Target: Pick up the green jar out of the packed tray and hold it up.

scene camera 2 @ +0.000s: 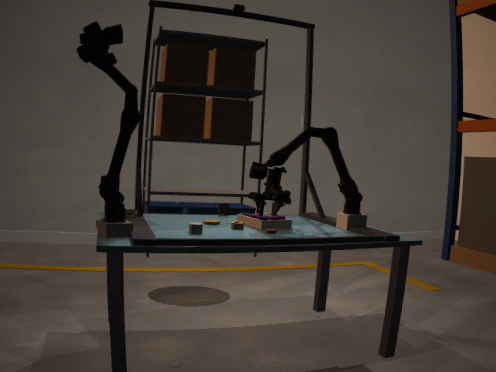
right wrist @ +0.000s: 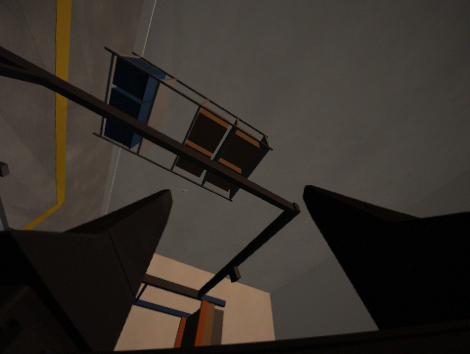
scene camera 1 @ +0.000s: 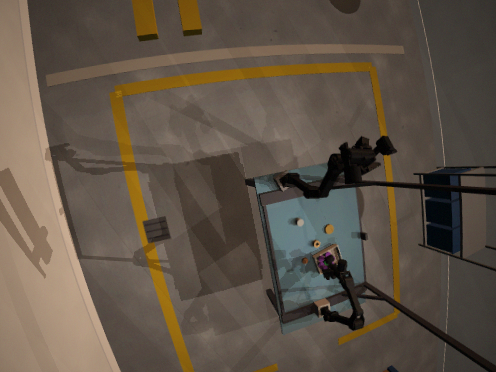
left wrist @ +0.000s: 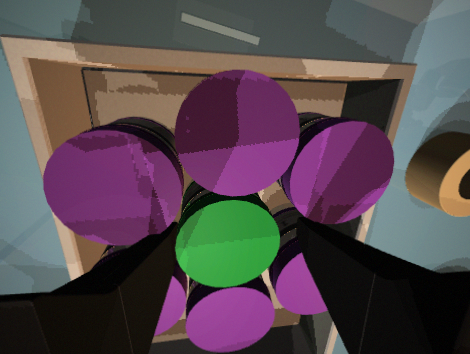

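Where they show: left gripper, fingertip midpoint: [scene camera 1: 325,261] [left wrist: 238,227]; right gripper, fingertip midpoint: [right wrist: 239,193] [scene camera 1: 388,157]; left arm's base, origin of the base link: [scene camera 2: 352,213] [scene camera 1: 324,310]; right arm's base, origin of the base link: [scene camera 2: 114,221] [scene camera 1: 285,181].
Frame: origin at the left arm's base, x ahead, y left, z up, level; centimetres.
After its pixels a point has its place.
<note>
The green jar [scene camera 1: 327,259] [left wrist: 227,245] {z -1.9, x 37.3, y -6.3 cm} stands in the middle of the tan tray [scene camera 1: 316,265] [scene camera 2: 274,225] [left wrist: 150,56], close among several purple-lidded jars, one of them at the top [left wrist: 237,132] {z -1.9, x 36.4, y -1.4 cm}. My left gripper [scene camera 1: 328,267] {z -3.1, x 38.0, y -6.1 cm} [scene camera 2: 268,214] {z -3.1, x 38.0, y -6.1 cm} [left wrist: 238,227] {z -3.1, x 38.0, y -6.1 cm} points down over the tray, open and empty. In the left wrist view its fingertips lie on either side of the green lid, the left one near the lid's edge and the right one a little farther out. Their exact height beside the lid is hard to tell. My right gripper [right wrist: 239,193] {z 61.2, x 109.6, y -2.3 cm} is open and empty, raised high away from the table.
A tan ring [scene camera 1: 316,244] {z -5.5, x 51.5, y -1.1 cm} [scene camera 2: 237,226] {z -5.5, x 52.7, y 1.4 cm} [left wrist: 447,172] {z -4.2, x 49.6, y -1.0 cm} lies beside the tray. An orange-red piece [scene camera 1: 305,260] {z -5.5, x 41.7, y 8.8 cm} [scene camera 2: 270,231] {z -5.9, x 42.2, y 10.9 cm} is near it. A pale cylinder [scene camera 1: 300,222] {z -3.2, x 71.2, y 10.4 cm} [scene camera 2: 195,228] {z -4.7, x 71.5, y 12.7 cm} and a yellow disc [scene camera 1: 329,229] {z -5.5, x 60.1, y -12.9 cm} [scene camera 2: 211,222] {z -5.7, x 60.8, y -9.7 cm} are farther off.
</note>
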